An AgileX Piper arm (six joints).
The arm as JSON. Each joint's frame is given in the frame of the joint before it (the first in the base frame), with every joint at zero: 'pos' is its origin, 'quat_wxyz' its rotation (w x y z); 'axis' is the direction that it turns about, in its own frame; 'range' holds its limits. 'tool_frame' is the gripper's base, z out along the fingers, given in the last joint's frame.
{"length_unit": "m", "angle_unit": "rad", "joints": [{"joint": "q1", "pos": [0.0, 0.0, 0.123], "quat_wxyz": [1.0, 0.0, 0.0, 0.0], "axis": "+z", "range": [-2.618, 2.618]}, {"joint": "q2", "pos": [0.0, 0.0, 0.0], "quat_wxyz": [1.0, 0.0, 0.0, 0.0], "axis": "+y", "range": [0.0, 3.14]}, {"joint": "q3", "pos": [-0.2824, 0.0, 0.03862], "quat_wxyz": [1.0, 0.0, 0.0, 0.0], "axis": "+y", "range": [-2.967, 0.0]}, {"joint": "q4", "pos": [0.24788, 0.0, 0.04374], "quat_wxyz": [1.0, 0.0, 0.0, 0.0], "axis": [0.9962, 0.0, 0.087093], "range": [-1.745, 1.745]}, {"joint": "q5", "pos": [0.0, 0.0, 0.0], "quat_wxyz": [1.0, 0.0, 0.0, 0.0], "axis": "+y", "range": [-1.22, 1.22]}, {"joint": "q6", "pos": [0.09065, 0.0, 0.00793], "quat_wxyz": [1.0, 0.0, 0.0, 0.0], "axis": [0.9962, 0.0, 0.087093], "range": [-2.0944, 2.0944]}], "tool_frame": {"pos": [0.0, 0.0, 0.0], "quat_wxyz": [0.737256, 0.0, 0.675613, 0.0]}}
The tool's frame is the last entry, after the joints.
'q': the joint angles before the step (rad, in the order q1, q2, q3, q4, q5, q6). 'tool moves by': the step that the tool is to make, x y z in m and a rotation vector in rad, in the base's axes. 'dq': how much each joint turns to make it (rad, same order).
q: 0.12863 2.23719 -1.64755 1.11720 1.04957 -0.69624
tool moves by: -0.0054 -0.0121 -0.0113 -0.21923 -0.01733 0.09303
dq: -0.00007 -0.00556 -0.00393 -0.25463 -0.00807 0.03422
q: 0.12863 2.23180 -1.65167 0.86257 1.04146 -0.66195
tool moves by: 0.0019 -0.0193 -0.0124 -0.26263 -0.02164 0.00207
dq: 0.00008 -0.00006 -0.00428 -0.29857 -0.06745 0.12190
